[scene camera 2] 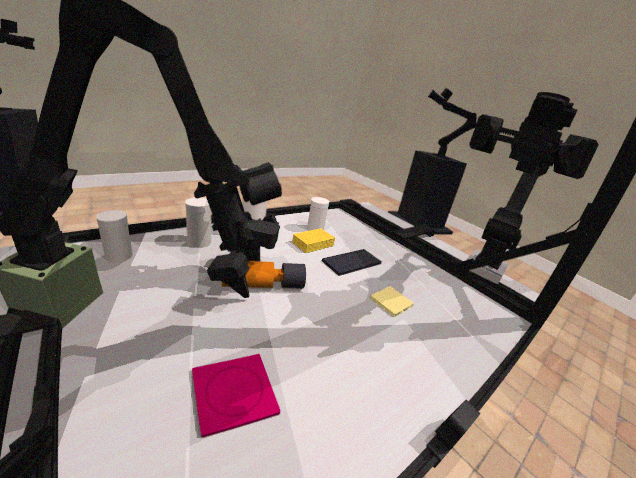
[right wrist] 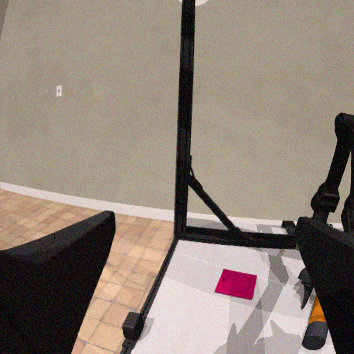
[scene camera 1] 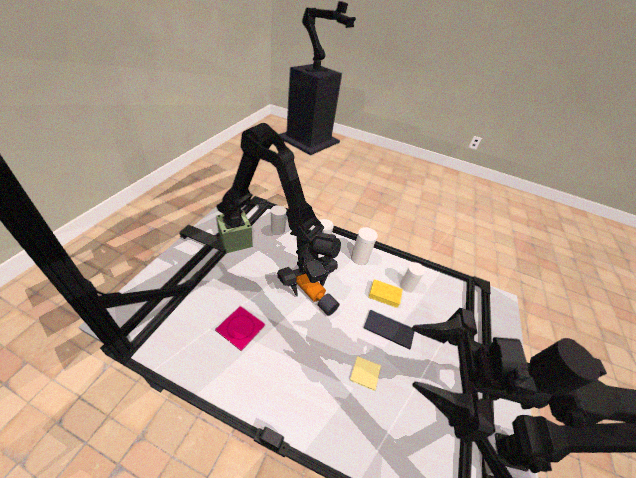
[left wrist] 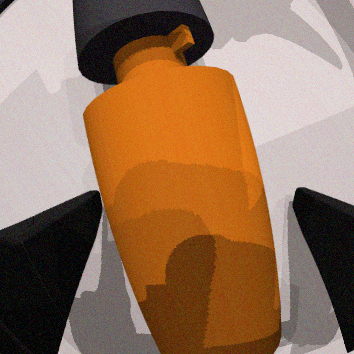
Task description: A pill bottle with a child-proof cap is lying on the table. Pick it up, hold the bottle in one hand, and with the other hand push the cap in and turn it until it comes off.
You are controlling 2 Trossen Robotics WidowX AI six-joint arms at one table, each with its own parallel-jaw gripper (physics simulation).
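Note:
The orange pill bottle (scene camera 1: 311,288) (scene camera 2: 264,274) (left wrist: 185,150) (right wrist: 317,312) lies on its side on the table, its dark cap (scene camera 1: 328,304) (scene camera 2: 293,275) (left wrist: 140,30) (right wrist: 315,335) on its neck. My left gripper (scene camera 1: 309,287) (left wrist: 200,199) is open, low over the bottle, with one finger on each side of the orange body. In the left wrist view a gap shows at the right finger; the left fingertip is very close to the bottle's edge. My right gripper (scene camera 1: 415,355) (right wrist: 210,225) is open and empty, well away from the bottle, at the right of scene camera 1.
A magenta square (scene camera 1: 240,327) (scene camera 2: 235,394) (right wrist: 236,284) lies apart from the bottle. A yellow sponge (scene camera 1: 385,292) (scene camera 2: 313,240), a dark slab (scene camera 1: 389,328) (scene camera 2: 351,261) and a pale yellow pad (scene camera 1: 366,373) (scene camera 2: 391,300) lie beyond the cap. Several white cylinders stand near the black frame rail.

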